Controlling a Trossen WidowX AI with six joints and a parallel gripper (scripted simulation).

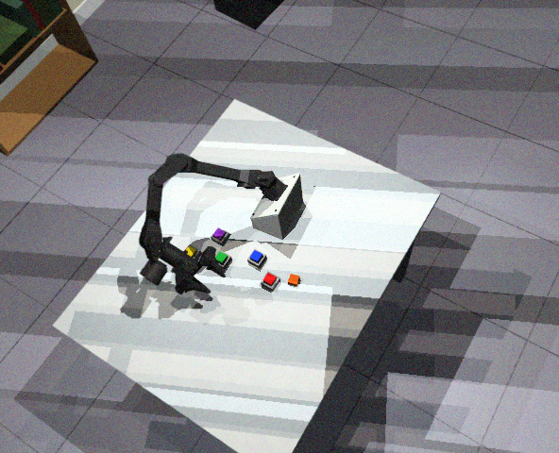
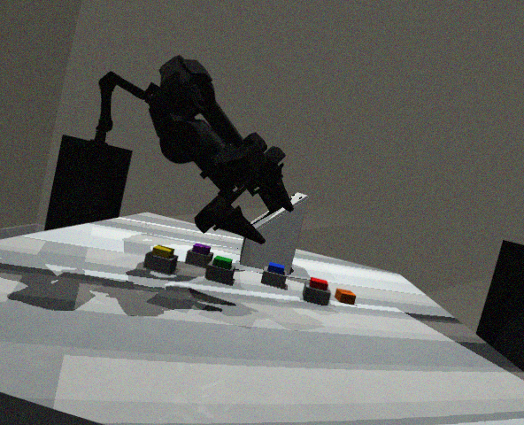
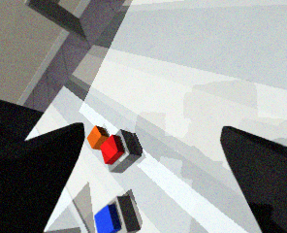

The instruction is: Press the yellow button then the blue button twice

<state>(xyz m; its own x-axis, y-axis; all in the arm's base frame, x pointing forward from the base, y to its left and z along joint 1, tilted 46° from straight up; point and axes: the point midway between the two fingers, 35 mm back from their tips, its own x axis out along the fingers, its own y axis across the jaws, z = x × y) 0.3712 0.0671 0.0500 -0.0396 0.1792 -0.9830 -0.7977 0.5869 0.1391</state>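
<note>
My gripper tip is now 200 mm to the left of the yellow button, 100 mm above it and 60 mm past it. Also, from my gripper tip: red button (140 mm behind, 100 mm below, 90 mm to the left); then green button (100 mm to the right, 100 mm below, 100 mm behind); then blue button (180 mm behind, 100 mm below).
</note>
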